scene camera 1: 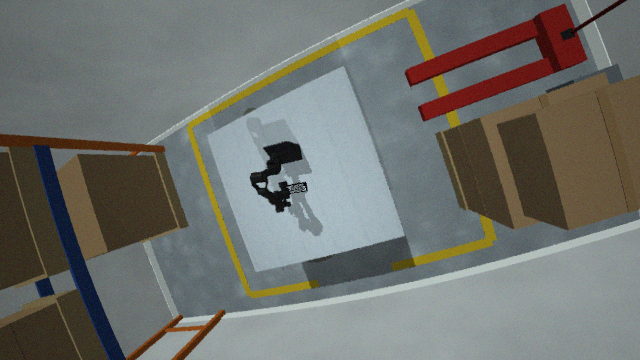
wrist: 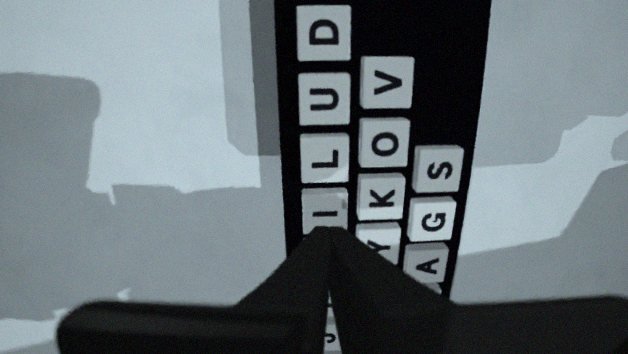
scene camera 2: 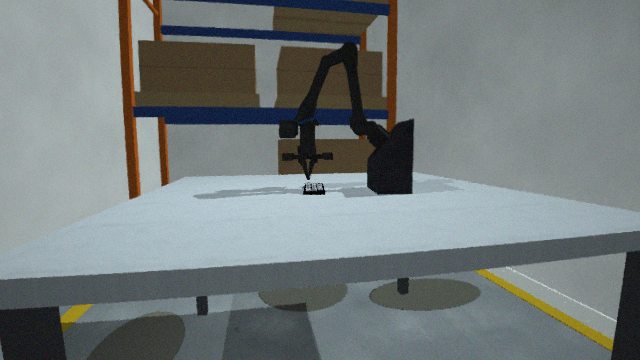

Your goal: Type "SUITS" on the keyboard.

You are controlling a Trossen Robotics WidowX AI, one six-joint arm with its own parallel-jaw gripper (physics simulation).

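Places are measured from the arm's base along level axes (x up, y left, z back), in centimetres.
Pixels of known places: gripper, fingertip midpoint: [scene camera 1: 289, 192] [wrist: 327, 239] [scene camera 2: 308, 180]; arm's base, origin of the base link: [scene camera 1: 275, 155] [scene camera 2: 384, 141].
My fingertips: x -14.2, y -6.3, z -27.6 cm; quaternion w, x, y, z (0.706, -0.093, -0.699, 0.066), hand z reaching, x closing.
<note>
For each thing: its top centre in the pictures, then the offset to it from my fingertips. Level surfaces: height alone.
- black keyboard, middle of its top: [wrist: 376, 280] [scene camera 2: 313, 185] [scene camera 1: 293, 188] dx -1.7, dy +3.4, dz +1.5 cm
- U key, middle of its top: [wrist: 324, 100] dx -1.7, dy -4.0, dz +0.8 cm
- I key, middle of its top: [wrist: 325, 214] dx -1.7, dy +0.0, dz +0.0 cm
- Y key, middle of its top: [wrist: 378, 248] dx -1.7, dy +1.9, dz +1.8 cm
- white table, its level: dx -3.3 cm
The black keyboard [scene camera 1: 298, 188] [scene camera 2: 314, 192] [wrist: 440, 75] with pale letter keys lies on the table. In the wrist view its S key [wrist: 438, 169], U key [wrist: 324, 99] and I key [wrist: 325, 205] show, with the letters turned sideways. The T key does not show in the wrist view. My gripper [scene camera 2: 308, 178] [wrist: 327, 239] is shut and empty. In scene camera 2 its tips hang slightly above the keyboard. In the wrist view they overlap the lower edge of the I key, and the fingers hide the keys below it and part of the Y key [wrist: 378, 242].
The arm's black base [scene camera 1: 285, 152] [scene camera 2: 392, 162] stands on the white table [scene camera 1: 350, 190] [scene camera 2: 250, 225] beside the keyboard. Off the table are a storage rack [scene camera 2: 128, 100] with cardboard boxes [scene camera 2: 197, 70], a red pallet jack [scene camera 1: 480, 50] and more cardboard boxes [scene camera 1: 575, 155].
</note>
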